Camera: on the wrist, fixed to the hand. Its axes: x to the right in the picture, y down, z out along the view.
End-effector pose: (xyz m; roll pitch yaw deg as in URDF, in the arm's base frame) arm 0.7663 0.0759 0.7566 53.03 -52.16 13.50
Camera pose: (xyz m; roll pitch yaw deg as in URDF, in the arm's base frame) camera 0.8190 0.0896 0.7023 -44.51 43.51 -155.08
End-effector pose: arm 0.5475 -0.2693 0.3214 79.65 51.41 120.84
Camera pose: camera 0.5475 -0.3378 0.2866 -94.47 -53.45 -40.49
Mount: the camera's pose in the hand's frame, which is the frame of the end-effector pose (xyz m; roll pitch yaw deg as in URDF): -0.0095 -0.0603 -0.0467 0.17 -11.44 178.55
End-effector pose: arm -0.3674 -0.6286 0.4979 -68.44 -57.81 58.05
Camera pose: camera -0.3319 -0.6956 0.5106 52.78 53.39 -140.89
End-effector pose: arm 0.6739 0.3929 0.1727 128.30 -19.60 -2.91
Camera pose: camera 0.6749 0.4670 0.1522 -124.10 25.22 -172.01
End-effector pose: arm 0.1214 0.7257 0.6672 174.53 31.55 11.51
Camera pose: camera 0.1215 0.7915 0.7069 -175.68 -20.27 -165.83
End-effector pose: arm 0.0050 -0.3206 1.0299 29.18 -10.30 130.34
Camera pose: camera 0.0257 -0.2988 0.9592 -28.78 -0.41 -45.36
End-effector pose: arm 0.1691 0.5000 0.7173 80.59 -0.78 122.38
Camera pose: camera 0.1431 0.4734 0.6501 -80.73 -2.50 -46.56
